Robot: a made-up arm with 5 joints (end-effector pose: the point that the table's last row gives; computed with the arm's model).
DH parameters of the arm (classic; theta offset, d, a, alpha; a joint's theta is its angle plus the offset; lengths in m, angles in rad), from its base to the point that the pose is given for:
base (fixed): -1.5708 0.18 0 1.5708
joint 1: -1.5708 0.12 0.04 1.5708
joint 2: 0 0.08 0.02 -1.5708
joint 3: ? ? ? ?
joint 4: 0 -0.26 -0.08 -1.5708
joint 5: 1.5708 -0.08 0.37 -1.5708
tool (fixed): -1.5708 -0.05 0 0
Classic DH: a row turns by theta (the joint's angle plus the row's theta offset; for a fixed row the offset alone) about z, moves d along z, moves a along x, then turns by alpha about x.
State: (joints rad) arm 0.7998 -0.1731 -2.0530 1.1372 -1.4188
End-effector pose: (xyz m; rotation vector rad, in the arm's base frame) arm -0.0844 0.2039 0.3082 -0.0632 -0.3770 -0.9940
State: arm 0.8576 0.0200 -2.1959 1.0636 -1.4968
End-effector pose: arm -0.0482 0.1794 0.2823 -0.1515 -0.1498 -1.0661
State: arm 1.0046 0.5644 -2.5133 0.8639 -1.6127
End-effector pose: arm 0.0128 0.1251 0.2414 -0.2358 0.3087 -1.3175
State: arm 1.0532 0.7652 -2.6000 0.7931 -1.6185
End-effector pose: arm 0.0338 0.1073 0.2388 -0.2214 0.4081 -1.4346
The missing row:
joint 3: 0 0.15 -0.09 -1.5708
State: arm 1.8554 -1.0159 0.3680 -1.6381 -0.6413
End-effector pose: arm -0.2579 -0.5028 -0.3364 -2.4491 0.3962 -0.8624
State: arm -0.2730 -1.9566 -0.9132 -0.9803 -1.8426
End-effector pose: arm -0.0342 0.2572 -0.2163 -1.2285 -1.3689 -0.3523
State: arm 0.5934 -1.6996 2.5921 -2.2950 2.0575
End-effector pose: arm -0.1756 0.0157 0.3866 -1.4100 2.4947 0.8710
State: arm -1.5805 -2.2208 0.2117 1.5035 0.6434
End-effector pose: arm 0.2245 0.2952 0.8417 0.9202 2.5560 1.4212
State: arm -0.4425 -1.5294 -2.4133 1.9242 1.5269
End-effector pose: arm -0.4437 0.1802 -0.3645 -0.9904 0.8512 -0.0528
